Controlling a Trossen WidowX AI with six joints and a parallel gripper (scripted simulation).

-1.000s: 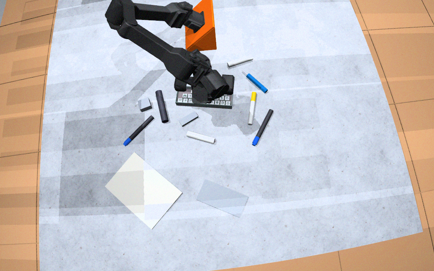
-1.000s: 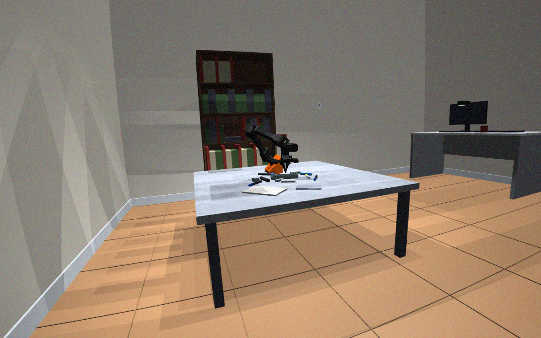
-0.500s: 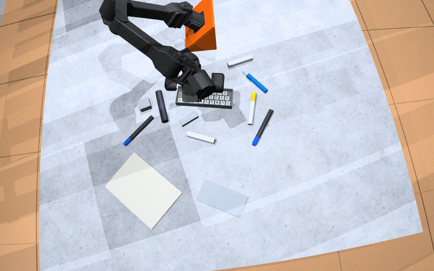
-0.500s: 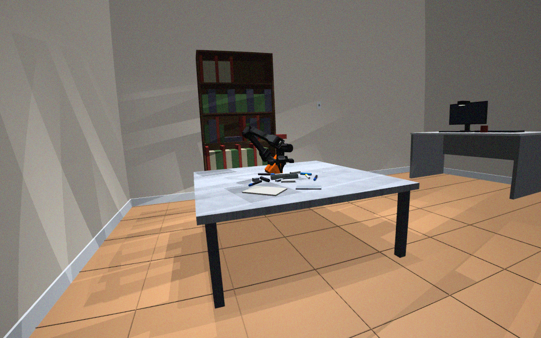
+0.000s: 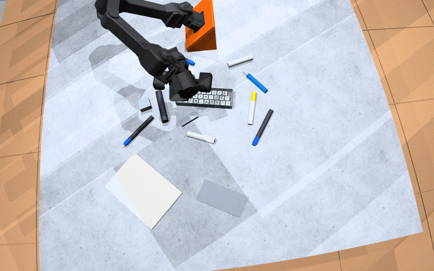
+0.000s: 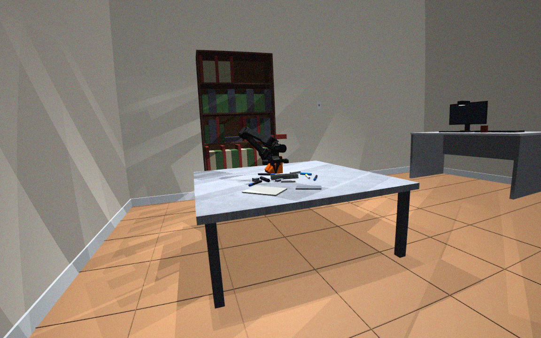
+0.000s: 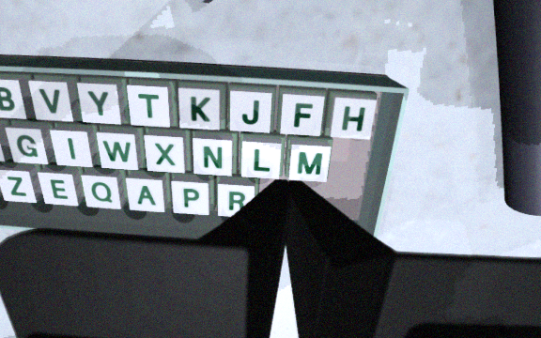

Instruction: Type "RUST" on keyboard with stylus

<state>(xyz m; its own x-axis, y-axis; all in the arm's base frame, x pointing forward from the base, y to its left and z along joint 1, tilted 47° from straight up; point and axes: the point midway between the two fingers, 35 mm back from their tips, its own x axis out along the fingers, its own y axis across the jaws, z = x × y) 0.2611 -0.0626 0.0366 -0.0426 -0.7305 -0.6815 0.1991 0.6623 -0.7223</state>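
Now: gripper tip 30 mm short of the T key, 50 mm to the right of it and 30 mm above it. Round my gripper tip: yellow-capped marker: 60 mm ahead, 220 mm to the left, 30 mm below; then blue stylus: 50 mm behind, 230 mm to the left, 30 mm below; then dark cylinder: 30 mm ahead, 90 mm to the right, 30 mm below.
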